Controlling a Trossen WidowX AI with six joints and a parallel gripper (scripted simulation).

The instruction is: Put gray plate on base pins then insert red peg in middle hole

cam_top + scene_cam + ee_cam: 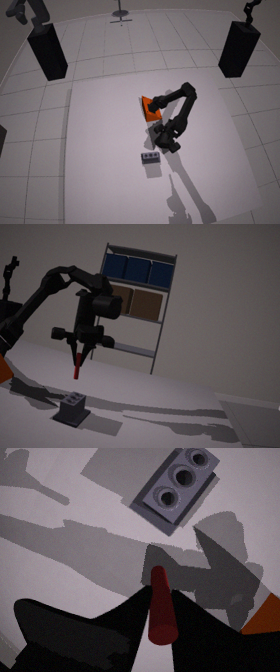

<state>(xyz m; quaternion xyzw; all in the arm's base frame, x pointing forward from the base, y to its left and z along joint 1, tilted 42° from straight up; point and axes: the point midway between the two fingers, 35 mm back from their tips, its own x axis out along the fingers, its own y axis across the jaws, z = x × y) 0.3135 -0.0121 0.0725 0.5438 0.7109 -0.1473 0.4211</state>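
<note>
Right now the gray plate is 30 mm ahead of my gripper tip, 90 mm to the right of it and 80 mm below it. The rest, counted from my gripper tip: red peg right at my gripper tip; then dark gray base 30 mm ahead, 90 mm to the right, 110 mm below.
</note>
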